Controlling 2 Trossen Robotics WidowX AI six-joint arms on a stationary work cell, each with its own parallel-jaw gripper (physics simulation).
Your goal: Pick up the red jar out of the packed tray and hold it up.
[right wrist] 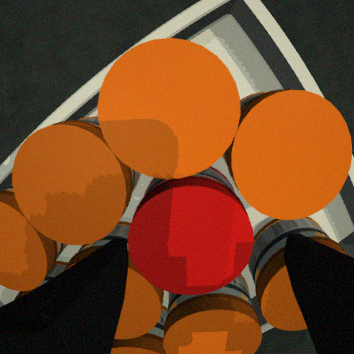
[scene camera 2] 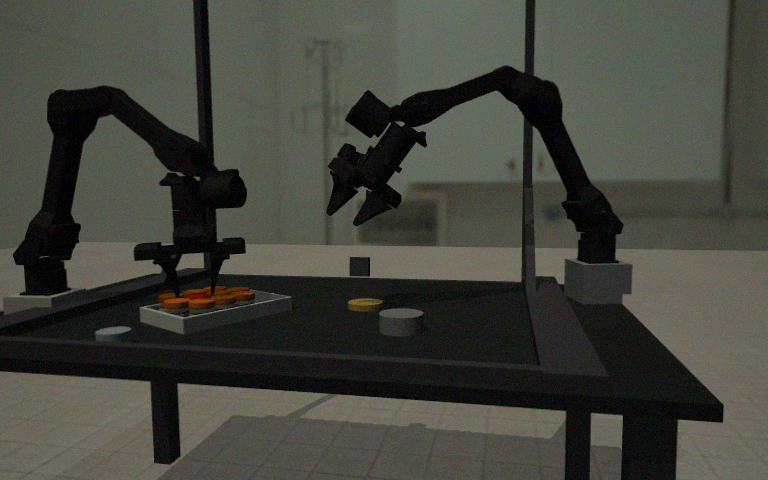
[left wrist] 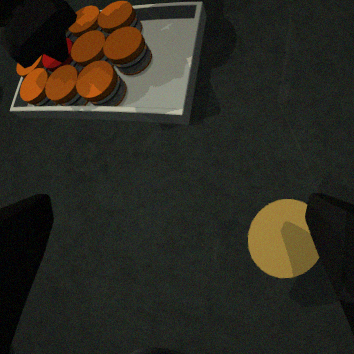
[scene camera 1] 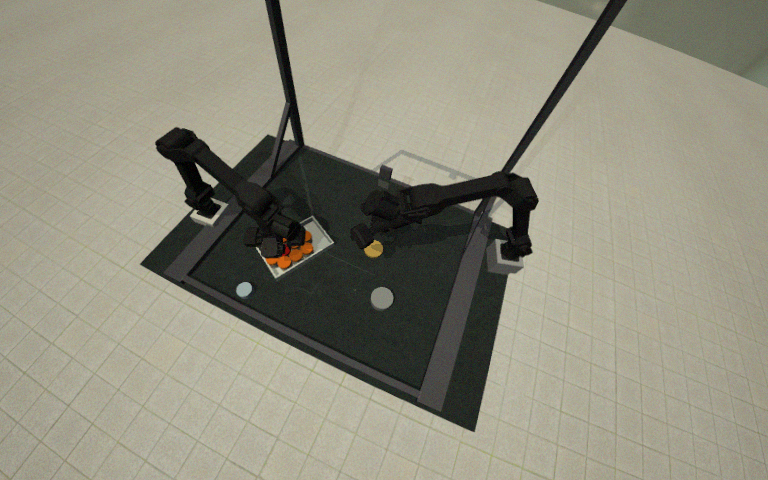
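Seen in the pictures: left gripper, fingertip midpoint: (scene camera 2: 341, 220) (left wrist: 181, 207); right gripper, fingertip midpoint: (right wrist: 208, 249) (scene camera 2: 195, 295) (left wrist: 54, 49); left arm's base, origin of the base link: (scene camera 2: 597, 261) (scene camera 1: 509, 252); right arm's base, origin of the base link: (scene camera 2: 46, 292) (scene camera 1: 209, 210).
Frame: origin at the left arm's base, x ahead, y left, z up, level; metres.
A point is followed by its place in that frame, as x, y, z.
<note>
The red-lidded jar (scene camera 1: 286, 250) {0.786, 0.118, -0.034} (scene camera 2: 195, 296) {0.802, 0.120, -0.035} (left wrist: 52, 61) {0.787, 0.126, -0.035} (right wrist: 200, 220) {0.798, 0.127, -0.035} stands among several orange-lidded jars (scene camera 1: 284, 261) {0.780, 0.159, -0.035} (scene camera 2: 176, 303) {0.819, 0.175, -0.036} (left wrist: 125, 45) {0.731, 0.049, -0.035} (right wrist: 170, 105) {0.781, 0.162, -0.035} in the white tray (scene camera 1: 305, 259) {0.718, 0.131, -0.054} (scene camera 2: 237, 317) {0.724, 0.140, -0.071} (left wrist: 196, 65) {0.684, 0.001, -0.074} (right wrist: 283, 45) {0.817, 0.193, -0.053}. My right gripper (scene camera 2: 195, 294) {0.803, 0.117, -0.034} (right wrist: 208, 249) {0.803, 0.117, -0.034} is partly open, pointing down over the tray, its fingertips on either side of the red lid. In the right wrist view, gaps show between both fingers and that lid. In the left wrist view, the right gripper partly covers the red jar. My left gripper (scene camera 2: 342, 219) {0.535, 0.073, 0.098} (left wrist: 181, 207) {0.535, 0.073, 0.098} is open and empty, high above the table.
A yellow disc (scene camera 1: 373, 248) {0.492, 0.037, -0.069} (scene camera 2: 365, 305) {0.492, 0.067, -0.070} (left wrist: 275, 237) {0.498, 0.044, -0.069} lies right of the tray, below the left gripper. A grey cylinder (scene camera 1: 381, 297) {0.438, 0.223, -0.051} (scene camera 2: 400, 322) {0.440, 0.260, -0.058} stands farther toward the front. A pale blue disc (scene camera 1: 244, 289) {0.884, 0.271, -0.057} (scene camera 2: 113, 333) {0.879, 0.289, -0.057} lies near the front left edge. Frame posts rise behind.
</note>
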